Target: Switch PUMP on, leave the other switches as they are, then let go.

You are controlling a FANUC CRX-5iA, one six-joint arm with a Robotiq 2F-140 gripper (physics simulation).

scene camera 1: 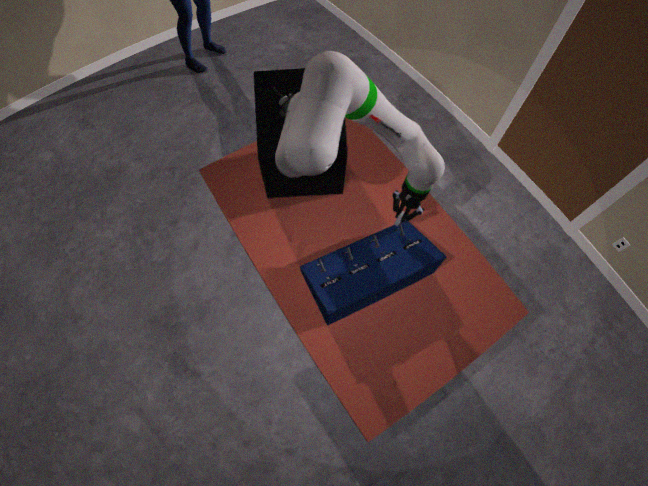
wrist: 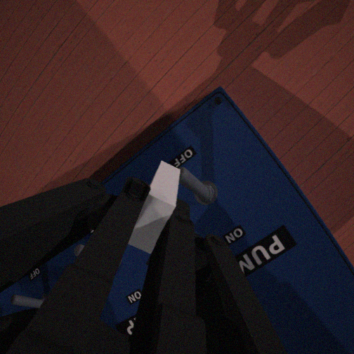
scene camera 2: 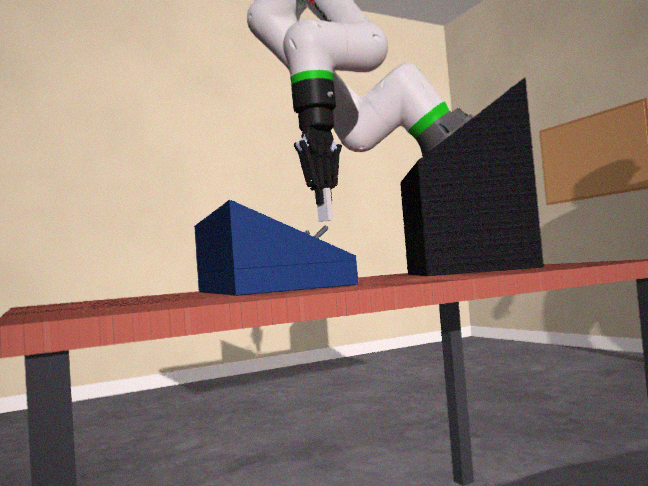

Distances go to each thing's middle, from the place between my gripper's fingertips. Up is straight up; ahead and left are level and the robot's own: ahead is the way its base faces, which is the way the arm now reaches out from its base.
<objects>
Right now the blue sloped switch box (scene camera 2: 239, 251) is 3 cm ahead of my hand, 20 cm to the right of it and 6 cm below it.
</objects>
